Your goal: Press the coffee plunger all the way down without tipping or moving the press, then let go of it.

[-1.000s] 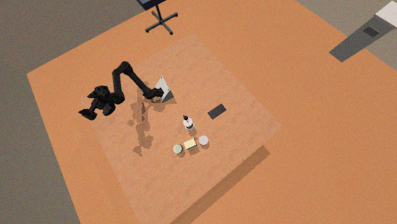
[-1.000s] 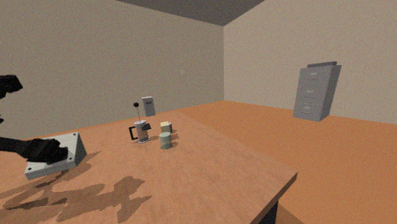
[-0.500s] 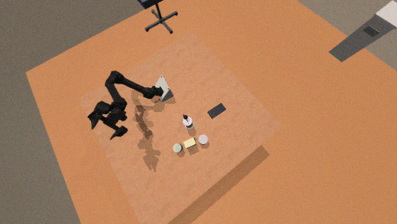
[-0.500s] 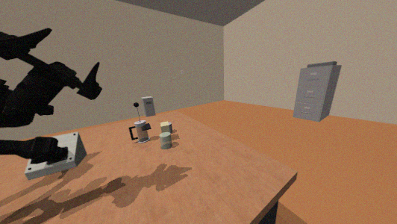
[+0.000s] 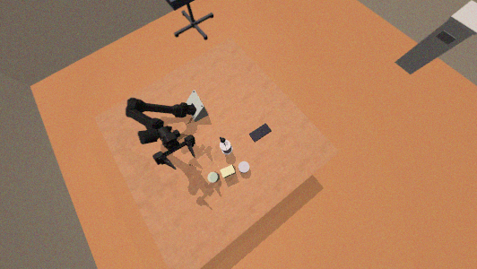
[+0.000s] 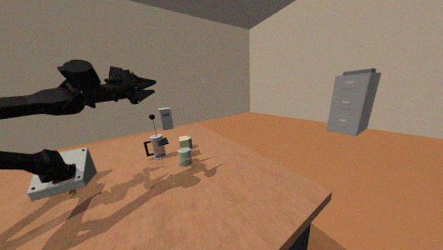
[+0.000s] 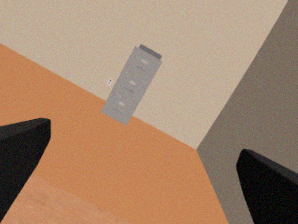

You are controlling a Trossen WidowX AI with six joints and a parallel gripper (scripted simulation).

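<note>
The coffee press is 28 cm below my gripper tip, 19 cm to the left of it and 5 cm behind it. From my gripper tip the other things lie so: yellow block (35 cm below, 12 cm to the left, 10 cm ahead).
</note>
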